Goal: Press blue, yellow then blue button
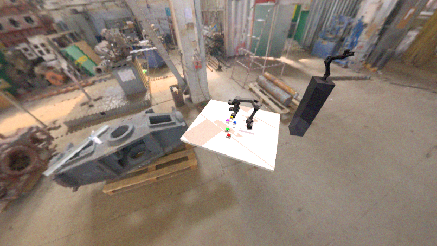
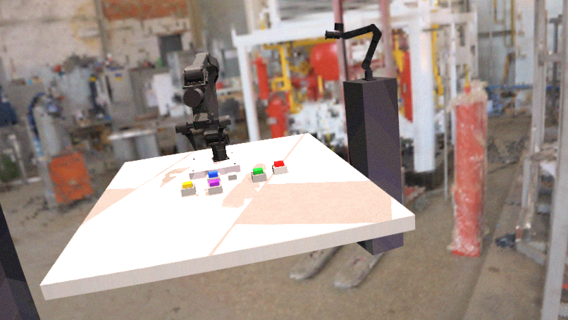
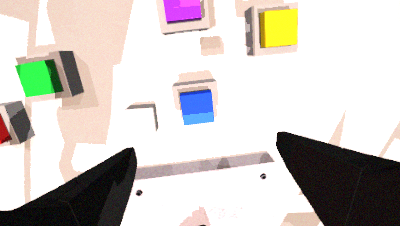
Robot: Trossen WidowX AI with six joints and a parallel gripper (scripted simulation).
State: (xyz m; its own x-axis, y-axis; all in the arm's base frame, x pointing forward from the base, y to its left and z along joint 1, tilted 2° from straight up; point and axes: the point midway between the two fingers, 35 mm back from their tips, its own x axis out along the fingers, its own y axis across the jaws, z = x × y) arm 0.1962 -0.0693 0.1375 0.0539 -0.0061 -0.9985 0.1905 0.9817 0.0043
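My gripper tip is 10 cm above the blue button. Round my gripper tip: small grey block: 1 cm behind, 7 cm to the left, 12 cm below; yellow button: 5 cm ahead, 10 cm to the right, 10 cm below; purple button: 10 cm ahead, 1 cm to the right, 10 cm below.
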